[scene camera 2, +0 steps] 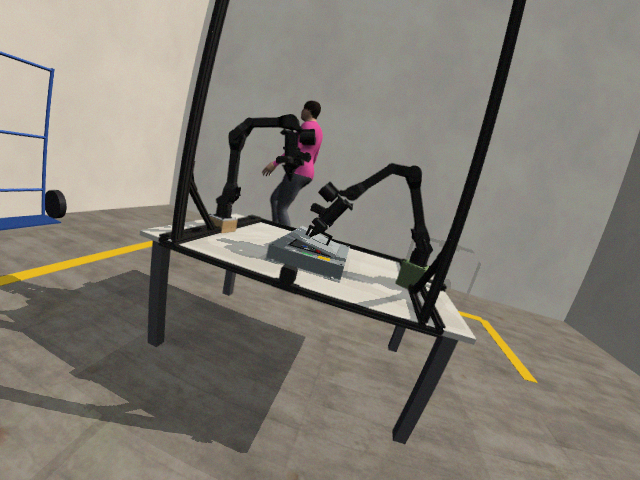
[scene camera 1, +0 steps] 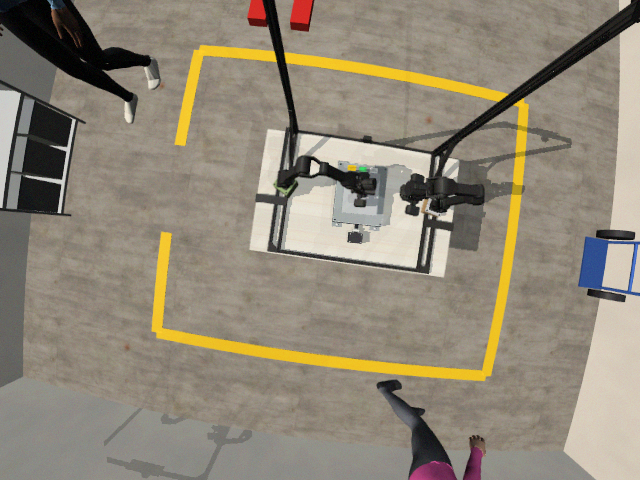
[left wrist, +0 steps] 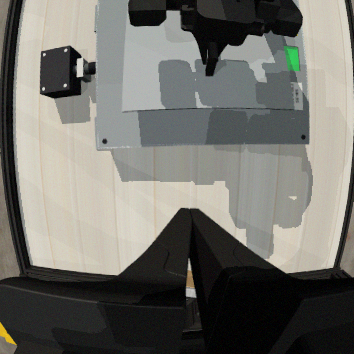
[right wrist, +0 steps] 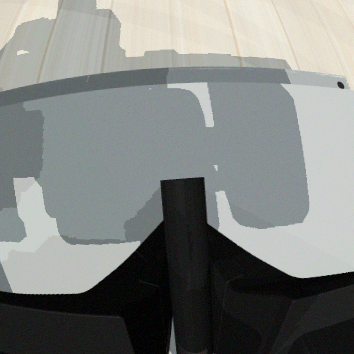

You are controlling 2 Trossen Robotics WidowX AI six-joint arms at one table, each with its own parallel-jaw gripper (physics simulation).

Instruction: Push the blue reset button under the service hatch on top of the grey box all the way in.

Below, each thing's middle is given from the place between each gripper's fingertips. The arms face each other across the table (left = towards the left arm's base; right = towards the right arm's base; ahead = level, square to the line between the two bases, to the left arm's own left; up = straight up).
I see the service hatch [scene camera 1: 348, 206] 40 mm to the right of my right hand.
I see the service hatch 200 mm below my left hand, 190 mm to the right of it and 40 mm behind it.
